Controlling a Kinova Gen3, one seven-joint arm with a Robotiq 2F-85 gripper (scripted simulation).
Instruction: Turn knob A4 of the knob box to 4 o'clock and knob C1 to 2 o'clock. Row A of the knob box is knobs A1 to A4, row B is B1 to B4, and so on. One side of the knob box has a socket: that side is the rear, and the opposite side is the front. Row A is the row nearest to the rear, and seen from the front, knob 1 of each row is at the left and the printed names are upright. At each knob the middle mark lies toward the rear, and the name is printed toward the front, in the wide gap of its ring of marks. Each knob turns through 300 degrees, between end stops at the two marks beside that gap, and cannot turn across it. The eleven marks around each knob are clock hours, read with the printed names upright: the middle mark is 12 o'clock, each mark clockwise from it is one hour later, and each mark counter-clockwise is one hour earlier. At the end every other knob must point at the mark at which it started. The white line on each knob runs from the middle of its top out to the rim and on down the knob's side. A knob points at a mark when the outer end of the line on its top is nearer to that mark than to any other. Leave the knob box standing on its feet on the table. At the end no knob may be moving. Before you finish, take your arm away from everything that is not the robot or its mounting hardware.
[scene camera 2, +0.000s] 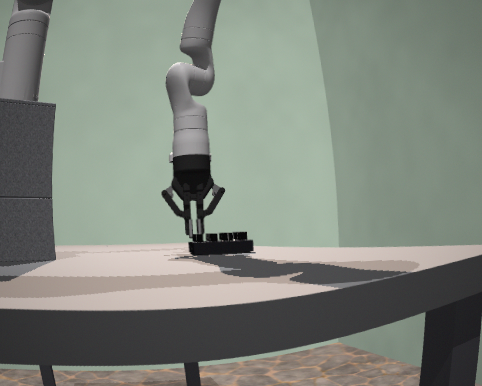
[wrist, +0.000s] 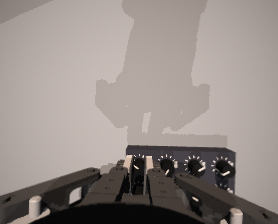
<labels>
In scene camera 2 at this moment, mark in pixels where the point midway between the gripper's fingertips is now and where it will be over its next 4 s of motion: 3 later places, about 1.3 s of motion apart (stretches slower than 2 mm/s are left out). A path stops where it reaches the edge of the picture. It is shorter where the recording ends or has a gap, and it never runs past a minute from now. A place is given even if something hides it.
My gripper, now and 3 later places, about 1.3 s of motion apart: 195, 238; 193, 219; 193, 214; 193, 208
</labels>
